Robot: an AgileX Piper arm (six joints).
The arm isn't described. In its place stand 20 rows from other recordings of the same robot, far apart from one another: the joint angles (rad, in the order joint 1, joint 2, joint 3, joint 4, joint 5, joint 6), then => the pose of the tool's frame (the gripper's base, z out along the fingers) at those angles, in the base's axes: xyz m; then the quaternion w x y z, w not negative.
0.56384, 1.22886, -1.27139, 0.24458, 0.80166, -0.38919 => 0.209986, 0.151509, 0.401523, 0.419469, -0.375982, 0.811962, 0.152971
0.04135, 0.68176, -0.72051, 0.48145, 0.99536, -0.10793 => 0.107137, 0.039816, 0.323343, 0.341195, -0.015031, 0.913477, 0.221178
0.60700, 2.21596, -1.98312, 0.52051, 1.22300, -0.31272 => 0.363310, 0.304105, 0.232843, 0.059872, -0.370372, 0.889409, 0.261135
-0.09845, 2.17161, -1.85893, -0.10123, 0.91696, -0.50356 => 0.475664, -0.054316, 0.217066, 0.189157, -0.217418, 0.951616, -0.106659
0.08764, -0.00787, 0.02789, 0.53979, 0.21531, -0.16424 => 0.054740, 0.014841, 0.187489, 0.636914, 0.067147, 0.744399, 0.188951
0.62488, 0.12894, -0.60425, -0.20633, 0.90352, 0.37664 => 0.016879, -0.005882, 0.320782, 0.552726, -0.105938, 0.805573, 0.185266
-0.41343, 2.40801, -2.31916, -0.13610, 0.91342, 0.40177 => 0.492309, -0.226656, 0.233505, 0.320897, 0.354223, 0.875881, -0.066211
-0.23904, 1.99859, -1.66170, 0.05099, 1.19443, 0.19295 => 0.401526, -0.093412, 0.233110, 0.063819, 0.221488, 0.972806, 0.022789
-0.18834, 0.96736, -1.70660, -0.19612, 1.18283, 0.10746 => 0.104340, -0.036597, 0.546113, 0.563506, 0.141499, 0.805240, -0.118438
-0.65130, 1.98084, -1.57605, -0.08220, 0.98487, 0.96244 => 0.328085, -0.257913, 0.221679, 0.137768, 0.702623, 0.697919, -0.015811
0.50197, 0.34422, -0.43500, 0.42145, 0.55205, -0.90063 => 0.055530, 0.052749, 0.291540, 0.577737, -0.456100, 0.672378, 0.078105
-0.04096, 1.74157, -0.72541, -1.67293, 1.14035, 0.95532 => 0.279653, -0.093798, 0.181675, 0.106515, -0.099597, 0.793387, -0.590992
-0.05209, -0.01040, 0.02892, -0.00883, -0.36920, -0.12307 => 0.048226, -0.002224, 0.236403, 0.840337, -0.022593, 0.536176, -0.076415
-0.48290, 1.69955, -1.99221, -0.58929, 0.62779, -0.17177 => 0.326434, -0.204691, 0.497541, 0.466877, 0.037277, 0.758489, -0.453135
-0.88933, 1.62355, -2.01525, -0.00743, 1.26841, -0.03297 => 0.207342, -0.256658, 0.473423, 0.339360, 0.384230, 0.841046, -0.172754
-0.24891, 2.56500, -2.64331, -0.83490, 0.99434, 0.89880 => 0.527704, -0.192482, 0.265240, 0.440772, 0.393026, 0.760376, -0.270330
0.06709, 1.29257, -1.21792, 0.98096, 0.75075, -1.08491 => 0.272907, 0.070043, 0.396586, 0.522557, -0.284225, 0.777391, 0.204485
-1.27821, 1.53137, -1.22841, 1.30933, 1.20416, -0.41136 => 0.166335, -0.267661, 0.346062, 0.475870, 0.490852, 0.644436, 0.342512
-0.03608, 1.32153, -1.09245, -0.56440, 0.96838, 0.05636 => 0.259566, -0.049503, 0.322500, 0.221831, -0.057943, 0.938774, -0.257172
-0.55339, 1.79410, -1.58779, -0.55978, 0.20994, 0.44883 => 0.367542, -0.238897, 0.355340, 0.547684, 0.212170, 0.775089, -0.232944
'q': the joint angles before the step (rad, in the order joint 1, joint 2, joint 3, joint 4, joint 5, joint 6). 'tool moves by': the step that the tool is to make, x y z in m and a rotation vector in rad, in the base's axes. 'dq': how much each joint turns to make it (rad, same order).
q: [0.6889, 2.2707, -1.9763, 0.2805, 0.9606, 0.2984]
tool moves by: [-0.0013, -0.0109, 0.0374, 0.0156, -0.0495, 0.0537]
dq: [-0.0179, -0.0623, -0.0302, 0.0042, 0.0612, -0.0629]
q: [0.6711, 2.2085, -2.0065, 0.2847, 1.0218, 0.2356]
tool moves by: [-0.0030, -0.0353, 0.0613, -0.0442, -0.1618, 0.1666]
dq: [-0.0519, -0.1231, -0.0243, -0.0360, 0.0986, -0.2204]
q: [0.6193, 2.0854, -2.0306, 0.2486, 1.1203, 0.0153]
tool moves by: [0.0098, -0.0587, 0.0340, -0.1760, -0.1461, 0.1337]
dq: [-0.1027, -0.0841, -0.0078, -0.1103, 0.1104, -0.2556]
